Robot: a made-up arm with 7 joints. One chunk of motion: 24 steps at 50 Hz.
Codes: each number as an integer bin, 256 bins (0 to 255) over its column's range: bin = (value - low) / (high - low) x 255, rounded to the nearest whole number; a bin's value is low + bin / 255 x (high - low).
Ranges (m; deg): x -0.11..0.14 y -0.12..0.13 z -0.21..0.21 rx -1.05..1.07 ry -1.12..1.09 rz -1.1..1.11
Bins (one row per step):
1: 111 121 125 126 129 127
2: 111 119 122 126 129 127
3: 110 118 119 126 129 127
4: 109 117 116 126 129 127
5: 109 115 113 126 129 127
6: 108 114 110 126 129 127
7: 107 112 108 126 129 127
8: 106 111 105 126 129 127
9: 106 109 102 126 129 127
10: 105 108 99 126 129 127
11: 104 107 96 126 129 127
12: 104 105 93 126 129 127
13: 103 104 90 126 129 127
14: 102 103 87 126 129 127
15: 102 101 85 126 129 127
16: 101 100 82 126 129 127
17: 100 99 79 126 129 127
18: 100 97 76 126 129 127
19: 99 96 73 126 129 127
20: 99 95 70 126 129 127
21: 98 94 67 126 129 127
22: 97 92 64 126 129 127
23: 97 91 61 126 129 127
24: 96 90 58 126 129 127
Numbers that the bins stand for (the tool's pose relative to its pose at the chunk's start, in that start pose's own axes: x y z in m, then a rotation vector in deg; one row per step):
1: -0.0012 -0.0014 -0.0041 0.00 0.00 0.00
2: -0.0012 -0.0033 -0.0091 0.00 0.00 0.00
3: -0.0022 -0.0043 -0.0140 0.00 0.00 0.00
4: -0.0031 -0.0053 -0.0189 0.00 0.00 0.00
5: -0.0031 -0.0073 -0.0239 0.00 0.00 0.00
6: -0.0041 -0.0082 -0.0288 0.00 0.00 0.00
7: -0.0051 -0.0102 -0.0321 0.00 0.00 0.00
8: -0.0061 -0.0112 -0.0371 0.00 0.00 0.00
9: -0.0061 -0.0131 -0.0420 0.00 0.00 0.00
10: -0.0071 -0.0141 -0.0469 0.00 0.00 0.00
11: -0.0080 -0.0151 -0.0519 0.00 0.00 0.00
12: -0.0080 -0.0171 -0.0568 0.00 0.00 0.00
13: -0.0090 -0.0180 -0.0618 0.00 0.00 0.00
14: -0.0100 -0.0190 -0.0667 0.00 0.00 0.00
15: -0.0100 -0.0210 -0.0700 0.00 0.00 0.00
16: -0.0110 -0.0220 -0.0749 0.00 0.00 0.00
17: -0.0120 -0.0229 -0.0799 0.00 0.00 0.00
18: -0.0120 -0.0249 -0.0848 0.00 0.00 0.00
19: -0.0129 -0.0259 -0.0898 0.00 0.00 0.00
20: -0.0129 -0.0269 -0.0947 0.00 0.00 0.00
21: -0.0139 -0.0278 -0.0996 0.00 0.00 0.00
22: -0.0149 -0.0298 -0.1046 0.00 0.00 0.00
23: -0.0149 -0.0308 -0.1095 0.00 0.00 0.00
24: -0.0159 -0.0318 -0.1145 0.00 0.00 0.00

